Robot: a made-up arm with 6 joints.
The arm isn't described. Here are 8 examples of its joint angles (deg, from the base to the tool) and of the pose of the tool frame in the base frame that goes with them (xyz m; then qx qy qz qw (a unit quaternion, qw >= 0)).
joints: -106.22 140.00 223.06 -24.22 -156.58 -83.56
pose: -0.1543 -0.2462 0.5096 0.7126 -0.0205 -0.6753 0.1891
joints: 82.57 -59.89 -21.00 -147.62 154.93 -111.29
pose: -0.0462 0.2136 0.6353 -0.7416 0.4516 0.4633 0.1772
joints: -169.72 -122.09 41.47 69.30 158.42 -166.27
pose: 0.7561 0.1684 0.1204 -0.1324 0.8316 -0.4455 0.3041
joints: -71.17 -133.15 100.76 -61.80 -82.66 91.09
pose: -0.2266 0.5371 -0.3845 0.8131 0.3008 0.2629 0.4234
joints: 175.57 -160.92 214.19 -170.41 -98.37 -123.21
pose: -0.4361 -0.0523 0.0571 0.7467 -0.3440 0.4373 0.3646
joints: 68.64 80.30 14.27 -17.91 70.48 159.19
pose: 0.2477 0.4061 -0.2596 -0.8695 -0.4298 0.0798 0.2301
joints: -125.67 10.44 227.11 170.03 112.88 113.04
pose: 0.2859 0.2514 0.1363 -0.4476 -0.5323 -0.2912 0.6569
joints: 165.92 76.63 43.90 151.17 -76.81 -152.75
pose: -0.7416 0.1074 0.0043 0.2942 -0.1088 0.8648 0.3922
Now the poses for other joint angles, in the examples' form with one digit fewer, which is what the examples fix.
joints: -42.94 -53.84 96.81 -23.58 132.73 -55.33
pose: -0.549 0.402 0.653 0.357 0.421 -0.572 0.607
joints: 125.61 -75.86 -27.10 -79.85 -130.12 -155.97
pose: -0.074 0.129 0.610 -0.390 0.842 -0.060 0.369
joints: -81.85 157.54 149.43 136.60 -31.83 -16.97
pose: 0.154 -0.631 -0.079 -0.577 0.629 -0.470 0.225
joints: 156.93 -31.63 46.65 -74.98 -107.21 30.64
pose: -0.033 0.038 0.941 0.076 0.220 -0.846 0.479
